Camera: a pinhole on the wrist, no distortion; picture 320 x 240 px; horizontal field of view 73.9 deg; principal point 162.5 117.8 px. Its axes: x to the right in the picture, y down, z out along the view. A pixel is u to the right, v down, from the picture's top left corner.
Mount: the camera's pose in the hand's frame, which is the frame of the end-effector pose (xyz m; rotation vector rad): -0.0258 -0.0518 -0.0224 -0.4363 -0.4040 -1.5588
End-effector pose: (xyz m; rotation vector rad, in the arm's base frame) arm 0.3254 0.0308 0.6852 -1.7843 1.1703 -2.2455
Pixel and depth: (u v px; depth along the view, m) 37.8 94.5 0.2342
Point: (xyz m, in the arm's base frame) 0.3577 -0.1397 0.5498
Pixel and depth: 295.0 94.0 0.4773
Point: 0.8353 -0.1723 0.6895
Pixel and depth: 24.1 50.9 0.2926
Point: 0.3682 -0.1780 0.4546
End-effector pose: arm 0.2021 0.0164 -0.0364 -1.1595 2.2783 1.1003
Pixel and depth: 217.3 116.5 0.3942
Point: 0.1532 0.3338 -0.2285
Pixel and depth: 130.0 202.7 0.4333
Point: -0.0798 0.2554 -0.2274
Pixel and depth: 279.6 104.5 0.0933
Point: 0.2562 0.0797 -0.0946
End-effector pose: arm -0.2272 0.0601 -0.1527 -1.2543 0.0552 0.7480
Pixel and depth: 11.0 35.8 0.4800
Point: -0.7149 0.2138 -0.4080
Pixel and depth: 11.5 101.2 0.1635
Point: -0.3431 0.1112 -0.2289
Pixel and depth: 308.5 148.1 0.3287
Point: -0.2976 0.3894 0.0321
